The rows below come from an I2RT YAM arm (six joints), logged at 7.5 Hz.
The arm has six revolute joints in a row. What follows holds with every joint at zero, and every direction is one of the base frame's. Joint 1 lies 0.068 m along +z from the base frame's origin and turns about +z. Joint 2 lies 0.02 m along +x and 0.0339 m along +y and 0.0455 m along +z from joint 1 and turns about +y. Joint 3 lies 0.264 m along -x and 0.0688 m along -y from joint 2 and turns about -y. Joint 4 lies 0.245 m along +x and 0.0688 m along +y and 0.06 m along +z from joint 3 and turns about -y. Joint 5 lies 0.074 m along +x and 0.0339 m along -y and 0.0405 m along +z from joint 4 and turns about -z. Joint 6 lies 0.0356 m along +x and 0.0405 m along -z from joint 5 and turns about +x. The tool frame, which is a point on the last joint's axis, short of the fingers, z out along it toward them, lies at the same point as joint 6; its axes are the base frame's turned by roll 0, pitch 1.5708 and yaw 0 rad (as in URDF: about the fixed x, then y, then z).
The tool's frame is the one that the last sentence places.
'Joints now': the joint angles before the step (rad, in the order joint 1, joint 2, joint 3, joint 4, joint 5, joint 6). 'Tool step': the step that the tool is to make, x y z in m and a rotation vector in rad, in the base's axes. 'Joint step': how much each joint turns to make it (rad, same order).
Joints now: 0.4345, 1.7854, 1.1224, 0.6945, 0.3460, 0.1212
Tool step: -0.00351, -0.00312, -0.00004, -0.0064, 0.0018, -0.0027
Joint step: -0.0034, -0.0162, -0.0190, 0.0003, -0.0008, -0.0053
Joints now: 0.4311, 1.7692, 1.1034, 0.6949, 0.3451, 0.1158
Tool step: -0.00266, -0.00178, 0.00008, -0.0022, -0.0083, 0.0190
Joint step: -0.0031, -0.0106, -0.0165, 0.0142, -0.0223, -0.0050
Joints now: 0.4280, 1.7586, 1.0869, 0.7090, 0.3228, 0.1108
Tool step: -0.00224, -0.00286, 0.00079, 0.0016, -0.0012, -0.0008
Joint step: -0.0045, -0.0124, -0.0122, 0.0012, -0.0036, 0.0012
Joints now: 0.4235, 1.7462, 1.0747, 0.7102, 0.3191, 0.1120
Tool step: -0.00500, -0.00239, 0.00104, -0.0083, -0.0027, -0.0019
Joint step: -0.0002, -0.0210, -0.0214, 0.0023, 0.0014, -0.0092
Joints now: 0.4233, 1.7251, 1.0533, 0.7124, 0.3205, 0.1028
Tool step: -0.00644, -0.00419, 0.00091, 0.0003, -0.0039, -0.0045
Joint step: -0.0029, -0.0278, -0.0302, 0.0066, 0.0016, -0.0015
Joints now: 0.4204, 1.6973, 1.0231, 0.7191, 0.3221, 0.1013
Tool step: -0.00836, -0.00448, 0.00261, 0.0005, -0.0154, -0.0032
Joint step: -0.0017, -0.0353, -0.0360, 0.0169, 0.0012, -0.0062
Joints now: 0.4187, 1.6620, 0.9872, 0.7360, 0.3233, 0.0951
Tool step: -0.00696, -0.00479, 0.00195, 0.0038, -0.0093, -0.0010
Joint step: -0.0045, -0.0316, -0.0306, 0.0090, -0.0035, -0.0001
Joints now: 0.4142, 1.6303, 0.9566, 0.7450, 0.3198, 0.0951
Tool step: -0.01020, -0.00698, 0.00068, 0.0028, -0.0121, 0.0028
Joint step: -0.0073, -0.0437, -0.0487, 0.0176, -0.0103, -0.0015
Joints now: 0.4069, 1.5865, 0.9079, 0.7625, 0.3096, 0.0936
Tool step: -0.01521, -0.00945, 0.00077, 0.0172, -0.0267, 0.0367
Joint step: -0.0126, -0.0636, -0.0726, 0.0373, -0.0485, 0.0107
